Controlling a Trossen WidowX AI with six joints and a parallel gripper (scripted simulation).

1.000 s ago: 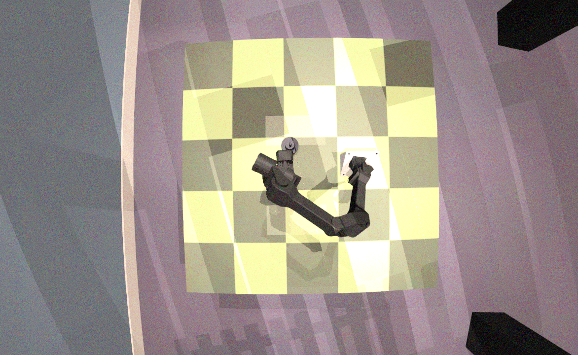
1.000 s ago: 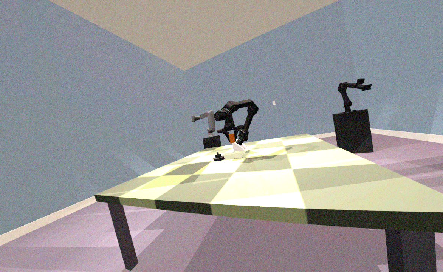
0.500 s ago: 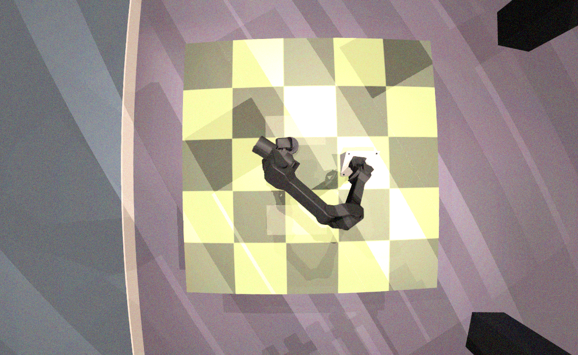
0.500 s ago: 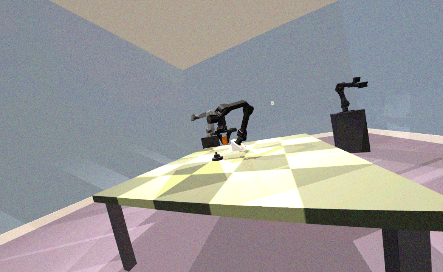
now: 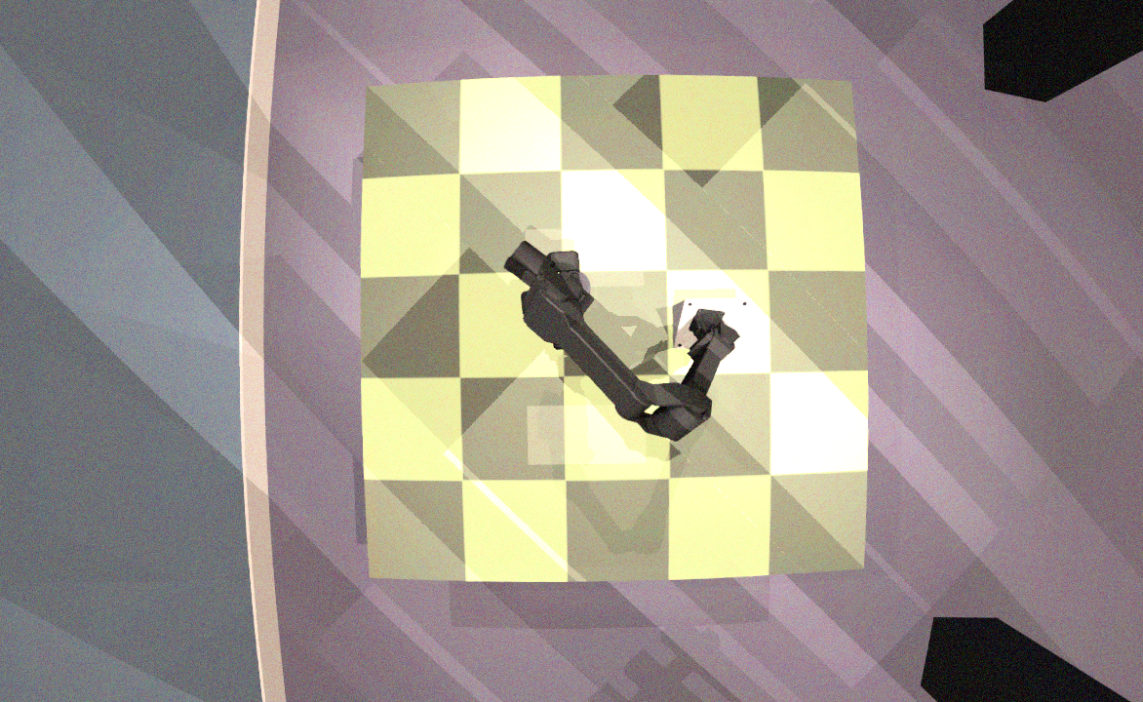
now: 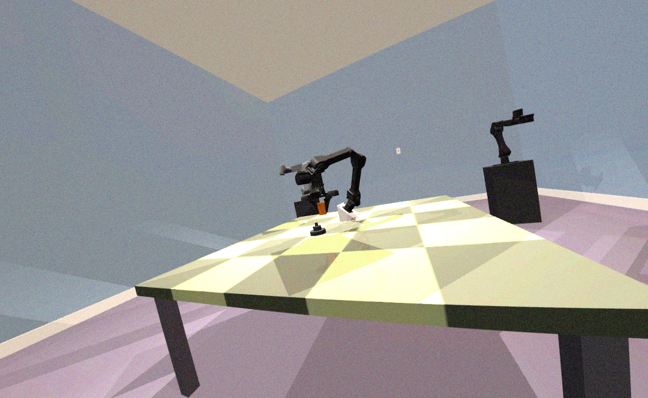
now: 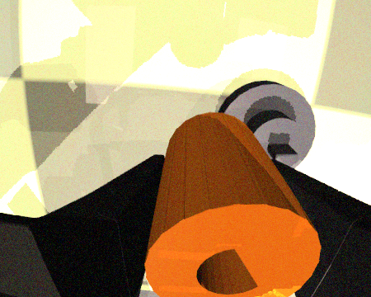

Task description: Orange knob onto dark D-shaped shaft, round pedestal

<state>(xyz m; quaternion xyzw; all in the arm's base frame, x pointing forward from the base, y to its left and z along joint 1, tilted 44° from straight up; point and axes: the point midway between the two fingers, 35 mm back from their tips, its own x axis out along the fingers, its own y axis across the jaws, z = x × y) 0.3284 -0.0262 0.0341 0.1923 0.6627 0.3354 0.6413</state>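
The D-shaped shaft lies 1 cm behind my gripper tip, 6 cm to the right of it and 8 cm below it. Round my gripper tip: orange knob (2 cm above).
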